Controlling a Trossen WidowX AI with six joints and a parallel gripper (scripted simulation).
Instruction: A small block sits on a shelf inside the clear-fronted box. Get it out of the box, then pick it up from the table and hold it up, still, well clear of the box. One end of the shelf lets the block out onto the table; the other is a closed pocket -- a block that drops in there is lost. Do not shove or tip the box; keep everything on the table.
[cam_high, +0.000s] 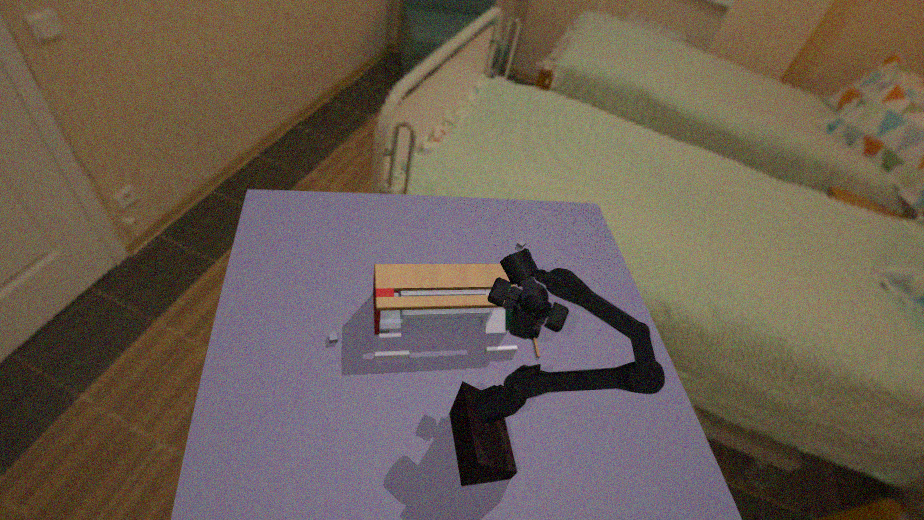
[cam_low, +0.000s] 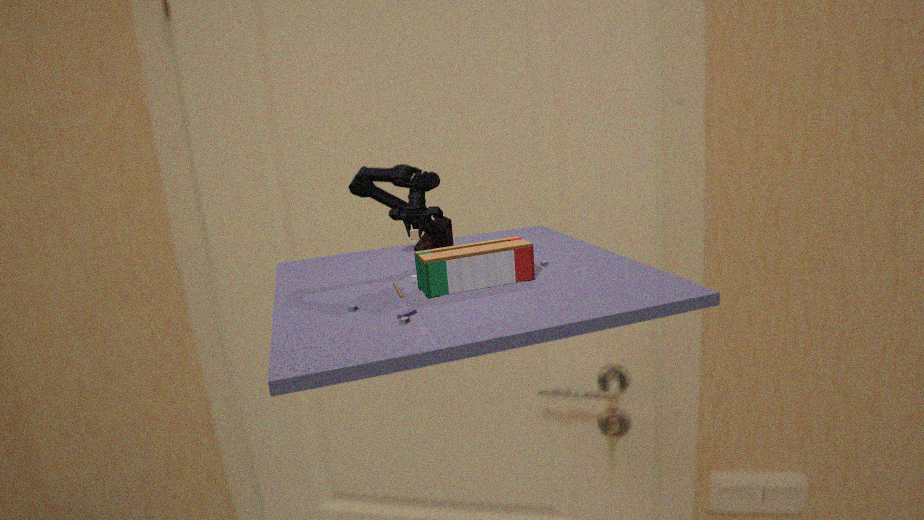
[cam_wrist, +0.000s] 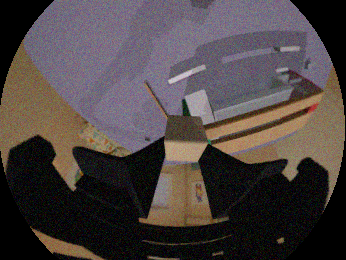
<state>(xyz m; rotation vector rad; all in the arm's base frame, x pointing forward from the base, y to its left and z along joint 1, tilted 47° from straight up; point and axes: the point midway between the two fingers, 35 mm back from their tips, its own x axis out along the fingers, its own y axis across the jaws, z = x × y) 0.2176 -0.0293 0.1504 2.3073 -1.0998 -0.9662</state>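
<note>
My gripper tip is now 1 cm past the tan block, 1 cm to the right of it and 1 cm below it. The rest, counted from my gripper tip: box (8 cm ahead, 18 cm to the left, 11 cm below); thin tan stick (4 cm ahead, 9 cm to the right, 17 cm below).
</note>
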